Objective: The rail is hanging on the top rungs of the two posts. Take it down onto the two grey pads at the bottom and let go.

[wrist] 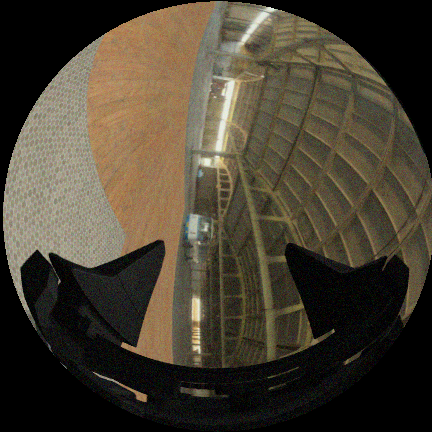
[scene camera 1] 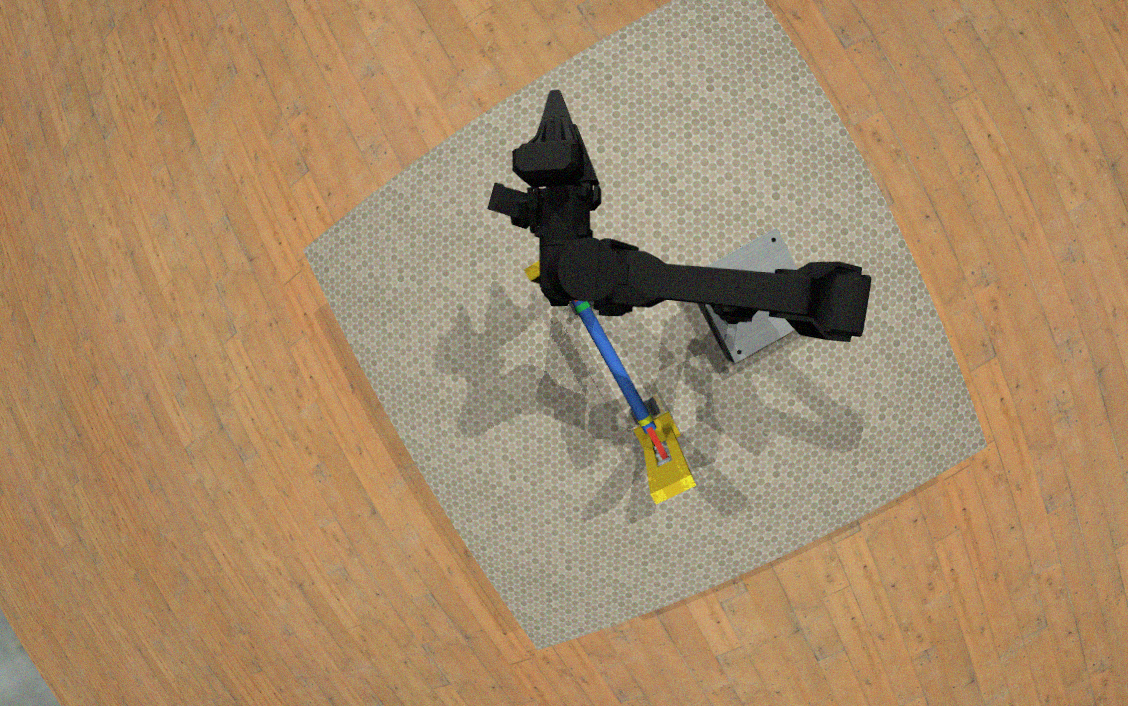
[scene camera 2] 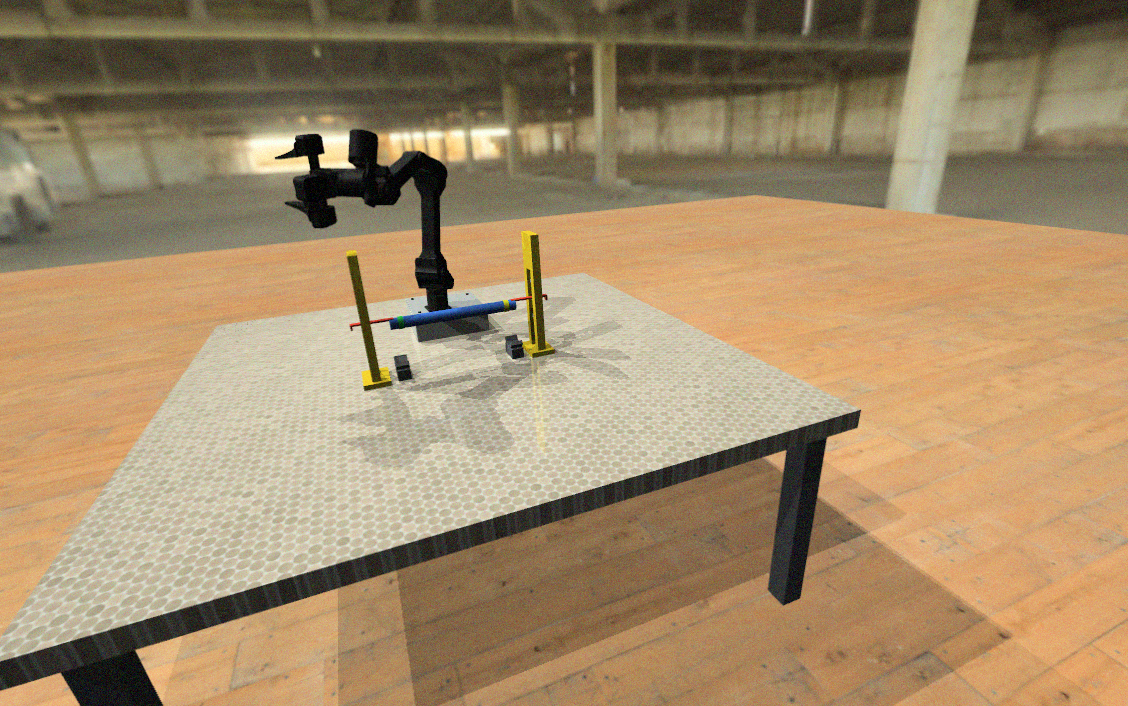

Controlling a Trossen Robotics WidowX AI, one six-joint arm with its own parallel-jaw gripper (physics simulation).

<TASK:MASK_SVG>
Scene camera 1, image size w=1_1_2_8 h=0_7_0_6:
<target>gripper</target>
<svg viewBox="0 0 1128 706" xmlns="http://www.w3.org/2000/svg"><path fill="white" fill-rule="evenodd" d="M560 90L551 90L549 92L535 137L512 151L512 171L531 187L528 187L527 193L495 182L487 208L510 216L512 225L524 229L530 226L530 232L539 238L539 247L565 245L577 239L593 238L593 231L590 229L590 211L594 211L601 204L601 188L578 127L571 120Z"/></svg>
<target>blue rail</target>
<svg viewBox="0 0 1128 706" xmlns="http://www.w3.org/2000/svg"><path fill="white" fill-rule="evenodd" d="M571 301L636 416L639 425L645 434L650 435L662 459L668 458L654 431L657 426L651 414L648 412L590 308L590 304L578 300Z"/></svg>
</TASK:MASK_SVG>
